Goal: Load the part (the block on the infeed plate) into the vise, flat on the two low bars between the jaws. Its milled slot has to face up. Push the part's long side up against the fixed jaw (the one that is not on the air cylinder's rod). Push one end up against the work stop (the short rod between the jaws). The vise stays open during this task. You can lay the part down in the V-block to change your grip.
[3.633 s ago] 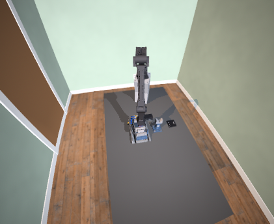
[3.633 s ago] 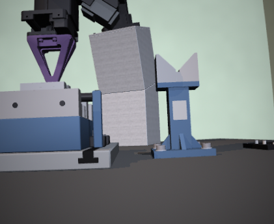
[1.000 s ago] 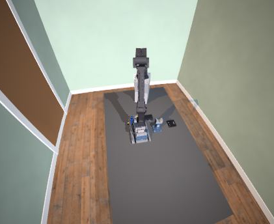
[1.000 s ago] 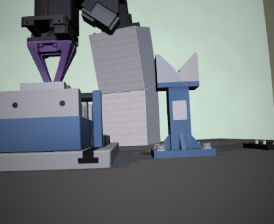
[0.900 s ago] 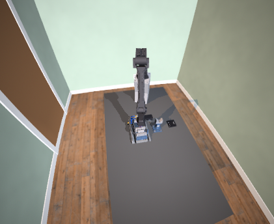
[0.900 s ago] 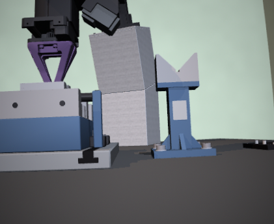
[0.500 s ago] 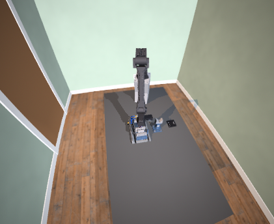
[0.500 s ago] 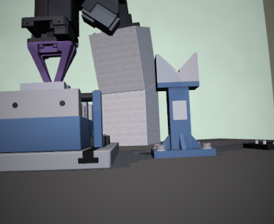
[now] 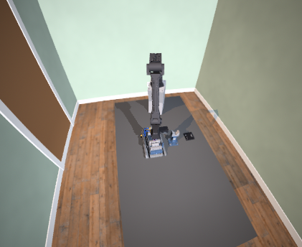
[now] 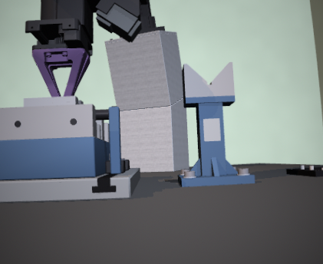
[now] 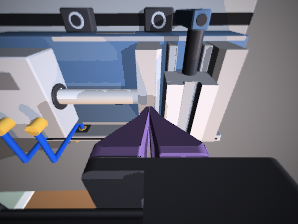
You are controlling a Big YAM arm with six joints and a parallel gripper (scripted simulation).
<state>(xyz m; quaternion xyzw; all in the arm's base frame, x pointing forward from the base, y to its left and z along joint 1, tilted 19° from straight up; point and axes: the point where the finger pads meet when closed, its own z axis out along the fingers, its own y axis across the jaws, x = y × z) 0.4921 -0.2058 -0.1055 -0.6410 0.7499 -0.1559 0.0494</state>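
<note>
My gripper is now 30 mm short of the part, 10 mm to the left of it and 10 mm above it. The rest, counted from my hand: dark work stop rod: 40 mm ahead, 40 mm to the left, 20 mm below; moving jaw: 40 mm below; air cylinder rod: 50 mm behind, 10 mm to the left, 30 mm below.
</note>
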